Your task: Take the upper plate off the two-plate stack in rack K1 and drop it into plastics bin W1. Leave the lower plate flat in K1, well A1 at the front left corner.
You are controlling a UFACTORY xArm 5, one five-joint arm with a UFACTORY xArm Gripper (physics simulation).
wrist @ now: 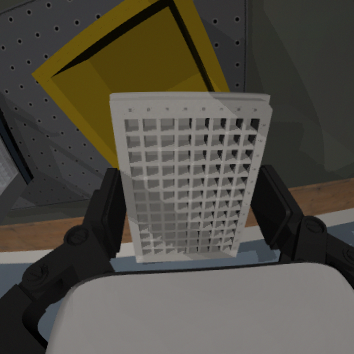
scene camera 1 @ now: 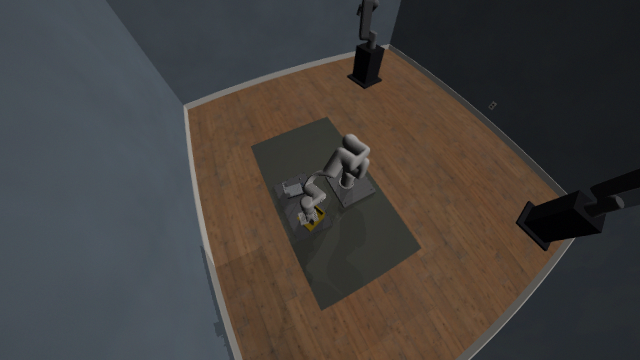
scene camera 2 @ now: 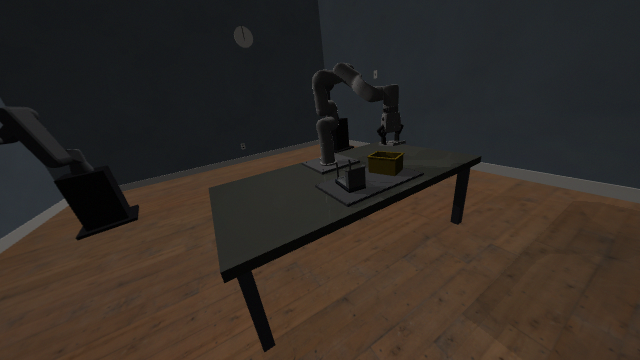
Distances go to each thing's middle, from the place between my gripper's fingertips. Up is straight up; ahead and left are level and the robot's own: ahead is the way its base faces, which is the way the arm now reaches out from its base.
Now: the gridded plate (wrist: 188,160) 10 mm ahead of my hand.
